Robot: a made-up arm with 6 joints.
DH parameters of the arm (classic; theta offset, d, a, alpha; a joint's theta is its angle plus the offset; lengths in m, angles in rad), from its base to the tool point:
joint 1: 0 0.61 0.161 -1.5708
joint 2: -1.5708 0 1.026 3.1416
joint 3: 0 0 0.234 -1.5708
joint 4: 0 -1.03 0 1.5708
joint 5: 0 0 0 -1.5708
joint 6: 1.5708 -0.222 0 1.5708
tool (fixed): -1.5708 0 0 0
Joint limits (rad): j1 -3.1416..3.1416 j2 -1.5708..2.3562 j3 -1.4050..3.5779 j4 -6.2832..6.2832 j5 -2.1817..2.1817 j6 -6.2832..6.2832
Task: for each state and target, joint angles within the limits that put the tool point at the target. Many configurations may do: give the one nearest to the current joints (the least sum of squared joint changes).
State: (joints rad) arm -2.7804 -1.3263 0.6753 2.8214 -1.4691 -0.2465
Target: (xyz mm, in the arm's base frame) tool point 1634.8 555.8 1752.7
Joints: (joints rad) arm -2.8452 -1.1734 0.9326 2.8714 -1.1478 -0.2465
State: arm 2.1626 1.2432 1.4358 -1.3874 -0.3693 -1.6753
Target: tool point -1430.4 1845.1 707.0
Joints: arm 2.1773 1.2322 0.8698 -1.2904 -0.6182 -1.6753
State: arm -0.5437 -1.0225 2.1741 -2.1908 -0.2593 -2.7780
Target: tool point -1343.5 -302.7 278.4
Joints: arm 0.2563 -0.8442 3.0032 -2.2348 -0.2765 -2.7780
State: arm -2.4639 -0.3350 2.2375 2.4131 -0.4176 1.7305
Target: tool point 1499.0 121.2 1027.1
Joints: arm -3.1020 -0.4999 2.7848 2.4671 -0.4619 1.7305
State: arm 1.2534 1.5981 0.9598 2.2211 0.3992 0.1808
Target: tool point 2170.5 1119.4 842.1
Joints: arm 0.4678 1.4149 1.2989 2.2052 0.1138 0.1808
